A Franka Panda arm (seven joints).
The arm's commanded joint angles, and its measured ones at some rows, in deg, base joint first. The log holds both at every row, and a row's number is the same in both.
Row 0, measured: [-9.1, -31.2, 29.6, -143.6, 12.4, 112.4, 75.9]
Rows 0 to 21, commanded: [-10.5, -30.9, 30.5, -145.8, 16.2, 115.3, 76.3]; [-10.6, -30.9, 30.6, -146.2, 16.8, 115.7, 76.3]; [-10.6, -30.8, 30.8, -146.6, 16.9, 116.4, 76.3]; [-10.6, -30.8, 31.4, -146.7, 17.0, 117.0, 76.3]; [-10.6, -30.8, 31.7, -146.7, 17.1, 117.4, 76.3]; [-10.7, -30.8, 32.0, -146.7, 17.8, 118.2, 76.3]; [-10.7, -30.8, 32.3, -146.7, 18.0, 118.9, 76.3]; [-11.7, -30.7, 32.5, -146.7, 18.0, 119.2, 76.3]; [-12.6, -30.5, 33.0, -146.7, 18.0, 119.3, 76.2]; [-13.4, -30.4, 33.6, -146.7, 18.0, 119.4, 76.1]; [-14.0, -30.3, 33.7, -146.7, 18.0, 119.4, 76.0]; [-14.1, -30.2, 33.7, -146.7, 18.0, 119.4, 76.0]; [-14.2, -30.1, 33.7, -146.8, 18.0, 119.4, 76.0]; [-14.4, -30.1, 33.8, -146.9, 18.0, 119.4, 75.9]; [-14.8, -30.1, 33.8, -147.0, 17.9, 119.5, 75.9]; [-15.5, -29.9, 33.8, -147.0, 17.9, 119.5, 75.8]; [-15.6, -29.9, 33.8, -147.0, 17.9, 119.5, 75.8]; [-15.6, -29.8, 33.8, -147.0, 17.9, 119.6, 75.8]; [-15.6, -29.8, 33.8, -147.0, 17.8, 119.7, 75.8]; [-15.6, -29.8, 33.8, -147.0, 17.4, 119.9, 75.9]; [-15.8, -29.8, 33.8, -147.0, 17.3, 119.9, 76.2]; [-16.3, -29.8, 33.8, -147.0, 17.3, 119.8, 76.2]
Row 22, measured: [-14.6, -29.7, 32.8, -146.5, 16.8, 118.2, 76.0]
